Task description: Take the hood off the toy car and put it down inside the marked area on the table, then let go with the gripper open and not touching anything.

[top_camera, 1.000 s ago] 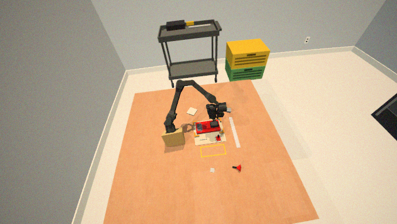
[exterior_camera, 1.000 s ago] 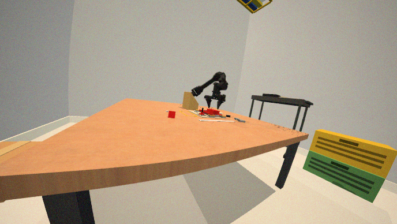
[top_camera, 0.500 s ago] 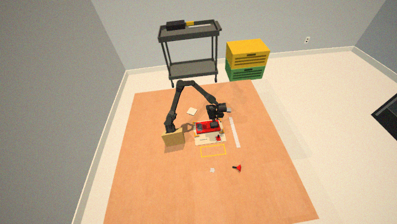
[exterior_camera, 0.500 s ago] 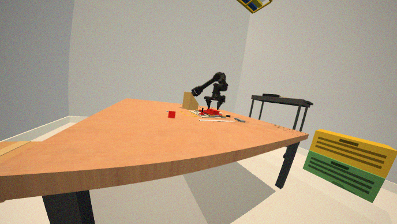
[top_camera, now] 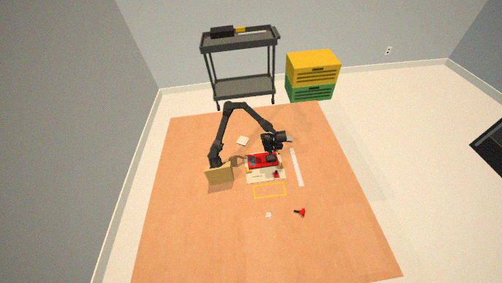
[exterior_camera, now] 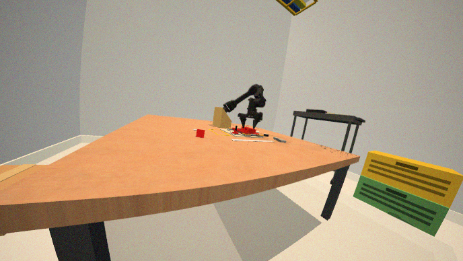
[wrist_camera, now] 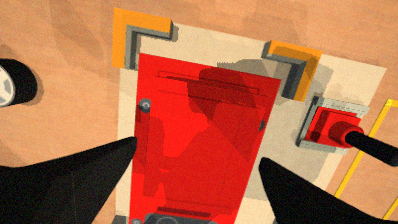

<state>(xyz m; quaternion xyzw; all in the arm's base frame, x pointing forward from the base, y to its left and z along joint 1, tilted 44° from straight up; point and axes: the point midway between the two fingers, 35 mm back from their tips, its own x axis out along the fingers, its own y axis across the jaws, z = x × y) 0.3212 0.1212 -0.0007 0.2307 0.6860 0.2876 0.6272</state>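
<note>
My gripper tip is now right at the hood. Round my gripper tip: white strip: 170 mm ahead, 60 mm to the right, 40 mm below.
</note>
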